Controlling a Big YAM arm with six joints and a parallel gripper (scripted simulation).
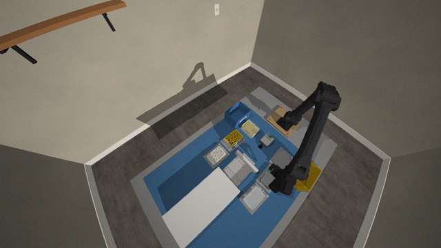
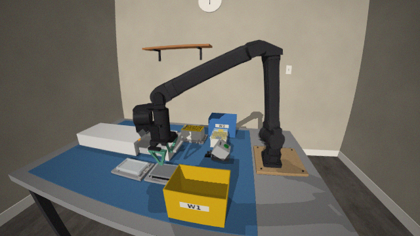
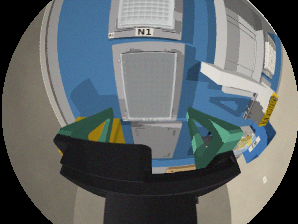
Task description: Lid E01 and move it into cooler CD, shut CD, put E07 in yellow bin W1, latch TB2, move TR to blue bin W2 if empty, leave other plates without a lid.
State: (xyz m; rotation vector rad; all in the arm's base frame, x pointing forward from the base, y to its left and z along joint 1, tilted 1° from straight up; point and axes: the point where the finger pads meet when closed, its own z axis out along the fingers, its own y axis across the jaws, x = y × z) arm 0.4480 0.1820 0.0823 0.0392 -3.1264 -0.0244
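Now: hand 70 mm above the grey plate lid. From my hand the other things lie so: grey lid park nest: 170 mm behind, 20 mm to the right, 90 mm below; then black plate: 70 mm below; then yellow bin W1: 170 mm behind, 140 mm to the left, 60 mm below.
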